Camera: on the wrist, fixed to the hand. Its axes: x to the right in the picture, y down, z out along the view.
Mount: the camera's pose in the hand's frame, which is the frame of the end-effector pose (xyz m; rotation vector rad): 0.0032 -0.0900 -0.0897 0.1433 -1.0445 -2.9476
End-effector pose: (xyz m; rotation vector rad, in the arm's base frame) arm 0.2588 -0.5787 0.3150 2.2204 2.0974 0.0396
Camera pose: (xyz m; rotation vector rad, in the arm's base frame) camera 0.1624 -0.5665 0.3969 -1.7689 1.8751 -0.8755
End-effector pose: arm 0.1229 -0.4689 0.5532 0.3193 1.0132 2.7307
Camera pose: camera 0.1062 -0.4564 0.4278 -0.0184 0.2236 -0.2940
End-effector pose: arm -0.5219 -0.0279 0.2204 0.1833 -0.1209 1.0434
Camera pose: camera -0.4412 -0.0507 0.1249 0.6432 -0.4516 -2.0639
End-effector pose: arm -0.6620 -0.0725 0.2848 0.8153 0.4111 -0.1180
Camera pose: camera -0.7102 -0.0686 0.1672 0.5106 -0.2198 3.0911
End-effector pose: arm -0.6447 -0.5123 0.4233 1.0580 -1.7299 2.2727
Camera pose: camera -0.6468 -0.4028 0.4879 1.9058 0.8275 -0.3166
